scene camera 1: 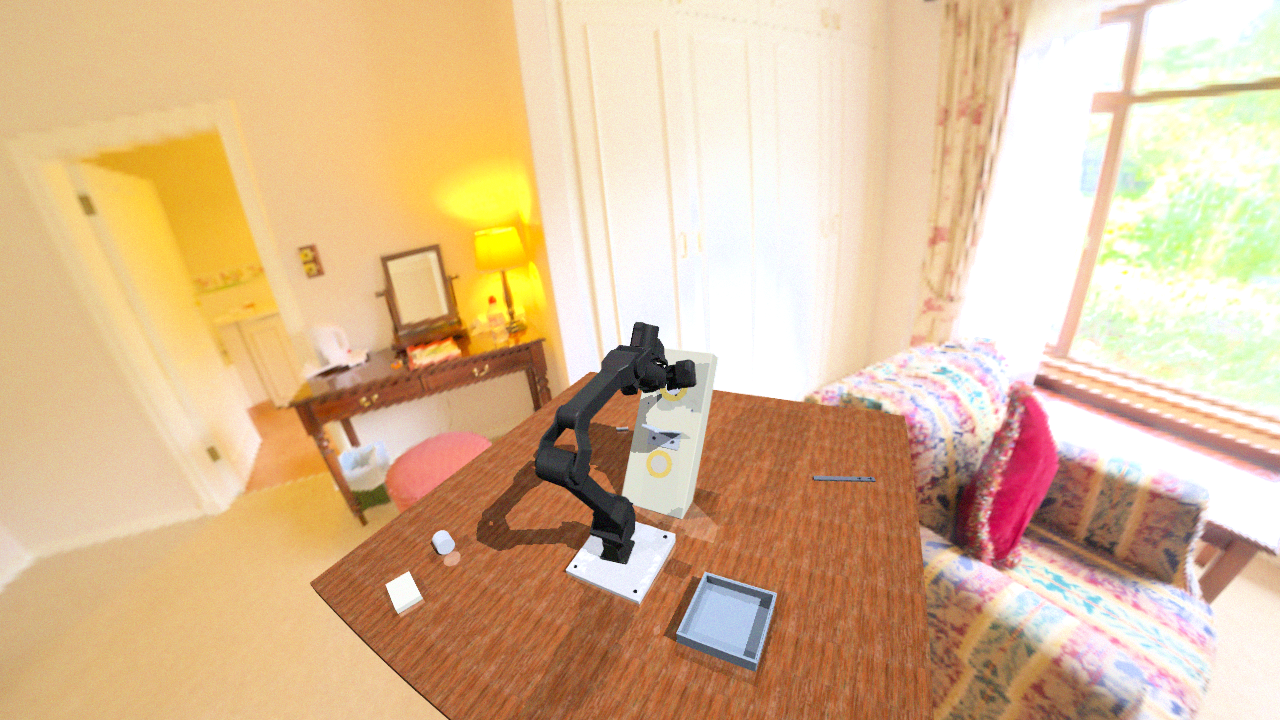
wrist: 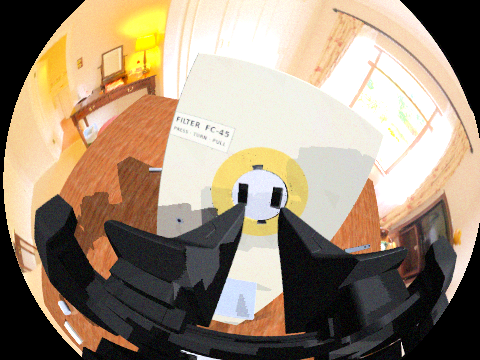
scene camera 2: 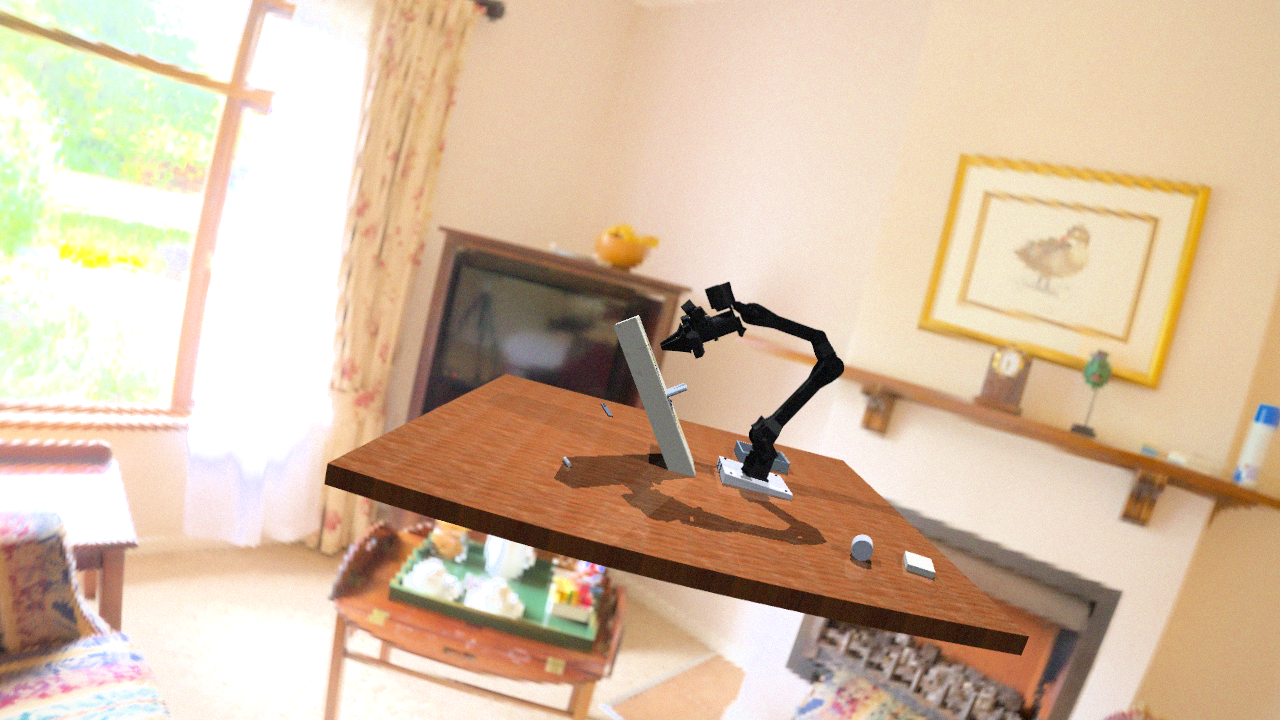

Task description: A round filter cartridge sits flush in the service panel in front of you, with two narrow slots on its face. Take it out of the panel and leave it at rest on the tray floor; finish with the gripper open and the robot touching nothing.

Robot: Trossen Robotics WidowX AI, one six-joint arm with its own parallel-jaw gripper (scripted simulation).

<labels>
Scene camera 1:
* my gripper: 669, 383
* cream service panel: 660, 479
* white block: 403, 591
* grey tray: 729, 620
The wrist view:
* my gripper: 262, 211
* filter cartridge: 263, 192
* cream service panel: 232, 114
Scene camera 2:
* my gripper: 660, 346
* cream service panel: 631, 334
</labels>
